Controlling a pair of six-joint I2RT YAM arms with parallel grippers.
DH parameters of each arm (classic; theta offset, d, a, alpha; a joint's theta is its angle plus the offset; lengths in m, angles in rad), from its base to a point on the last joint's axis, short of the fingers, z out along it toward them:
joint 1: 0 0.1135 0.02 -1.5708
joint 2: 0 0 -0.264 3.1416
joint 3: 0.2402 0 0.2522 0
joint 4: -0.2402 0 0.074 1.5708
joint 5: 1.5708 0 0 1.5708
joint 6: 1.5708 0.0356 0 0
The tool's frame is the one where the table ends.
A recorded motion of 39 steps. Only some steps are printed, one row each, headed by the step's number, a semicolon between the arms.
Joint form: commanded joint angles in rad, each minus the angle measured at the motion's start. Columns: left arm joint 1, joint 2, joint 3, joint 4, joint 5, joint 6; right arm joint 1, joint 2, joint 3, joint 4, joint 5, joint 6.
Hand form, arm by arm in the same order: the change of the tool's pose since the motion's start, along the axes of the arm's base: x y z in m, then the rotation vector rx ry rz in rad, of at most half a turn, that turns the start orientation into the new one. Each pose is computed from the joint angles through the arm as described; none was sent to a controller.
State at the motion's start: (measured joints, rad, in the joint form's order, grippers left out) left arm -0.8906 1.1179 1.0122 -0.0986 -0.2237 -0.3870; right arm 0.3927 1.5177 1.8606 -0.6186 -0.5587 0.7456
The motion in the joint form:
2: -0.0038 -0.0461 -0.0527 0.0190 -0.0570 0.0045; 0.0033 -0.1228 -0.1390 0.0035 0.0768 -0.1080
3: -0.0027 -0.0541 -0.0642 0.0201 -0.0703 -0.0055; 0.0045 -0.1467 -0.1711 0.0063 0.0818 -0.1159
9: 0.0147 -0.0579 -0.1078 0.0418 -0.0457 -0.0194; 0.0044 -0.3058 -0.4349 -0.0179 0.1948 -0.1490
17: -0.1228 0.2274 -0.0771 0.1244 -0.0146 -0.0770; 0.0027 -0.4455 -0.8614 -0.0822 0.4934 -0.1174
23: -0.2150 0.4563 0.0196 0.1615 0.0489 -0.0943; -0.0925 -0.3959 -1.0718 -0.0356 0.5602 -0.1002
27: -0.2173 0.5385 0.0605 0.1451 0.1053 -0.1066; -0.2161 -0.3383 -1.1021 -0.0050 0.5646 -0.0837
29: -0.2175 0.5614 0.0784 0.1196 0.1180 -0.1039; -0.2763 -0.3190 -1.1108 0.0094 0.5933 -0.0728
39: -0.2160 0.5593 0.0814 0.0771 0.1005 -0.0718; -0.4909 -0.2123 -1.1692 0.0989 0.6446 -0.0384
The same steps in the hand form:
2: -0.0060 0.0090 -0.0058 0.0009 -0.0191 0.0512; -0.0263 -0.0124 -0.0088 -0.0871 -0.0807 -0.0443
3: -0.0066 0.0110 -0.0079 -0.0034 -0.0139 0.0673; -0.0312 -0.0143 -0.0123 -0.0953 -0.0823 -0.0456
9: -0.0041 0.0133 -0.0204 -0.0031 0.0091 0.0633; -0.0582 -0.0296 -0.0604 -0.2081 -0.0002 -0.1326
17: 0.0010 -0.0610 -0.0752 0.0931 0.1493 -0.0867; -0.0826 -0.0515 -0.1768 -0.4940 0.2829 -0.3706
23: -0.0039 -0.1197 -0.1105 0.1595 0.2266 -0.2287; -0.0782 -0.0746 -0.2511 -0.6199 0.4847 -0.4894
27: 0.0006 -0.1349 -0.1270 0.1909 0.2857 -0.2754; -0.0664 -0.0998 -0.2702 -0.6120 0.5827 -0.6079
29: 0.0018 -0.1386 -0.1316 0.2156 0.3057 -0.2859; -0.0623 -0.1138 -0.2759 -0.6133 0.6146 -0.6908
39: 0.0018 -0.1359 -0.1337 0.2700 0.2995 -0.2780; -0.0550 -0.1644 -0.3106 -0.5921 0.7641 -0.9333

